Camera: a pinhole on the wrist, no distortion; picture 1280 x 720 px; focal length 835.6 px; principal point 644.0 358.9 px. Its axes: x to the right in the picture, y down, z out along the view. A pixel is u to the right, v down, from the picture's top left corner.
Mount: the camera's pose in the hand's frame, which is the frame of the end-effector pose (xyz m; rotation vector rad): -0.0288 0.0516 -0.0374 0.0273 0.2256 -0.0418
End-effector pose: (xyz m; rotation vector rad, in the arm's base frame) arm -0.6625 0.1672 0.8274 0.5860 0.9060 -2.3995
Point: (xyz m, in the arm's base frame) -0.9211 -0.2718 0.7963
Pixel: 1168.8 585.3
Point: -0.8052 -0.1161 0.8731
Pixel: 965.1 464.8
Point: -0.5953 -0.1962 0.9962
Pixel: 422.6 696.2
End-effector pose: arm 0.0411 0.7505 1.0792 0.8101 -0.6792 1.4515
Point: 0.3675 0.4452 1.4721
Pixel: outside the picture
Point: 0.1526 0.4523 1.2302
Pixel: 424.0 60.8
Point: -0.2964 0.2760 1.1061
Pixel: outside the picture
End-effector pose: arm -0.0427 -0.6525 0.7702 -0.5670 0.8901 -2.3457
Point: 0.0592 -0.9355 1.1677
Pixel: 786.5 206.3
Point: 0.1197 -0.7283 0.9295
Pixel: 407.6 189.4
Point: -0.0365 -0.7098 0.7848
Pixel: 1060.2 178.7
